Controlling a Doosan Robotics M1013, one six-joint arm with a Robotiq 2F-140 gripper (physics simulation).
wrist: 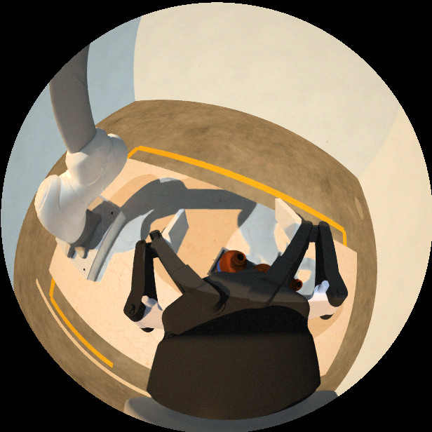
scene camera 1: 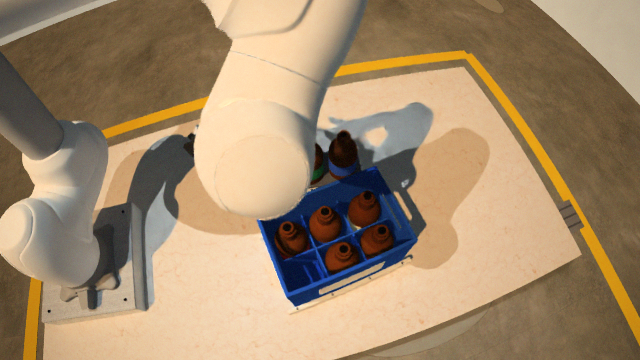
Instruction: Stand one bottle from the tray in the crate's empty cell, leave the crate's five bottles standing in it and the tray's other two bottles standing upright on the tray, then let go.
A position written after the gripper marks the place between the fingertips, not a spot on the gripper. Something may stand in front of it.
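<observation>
You can see the gripper (wrist: 230, 213) here, and there's also a blue-banded brown bottle (scene camera 1: 325, 224).
</observation>
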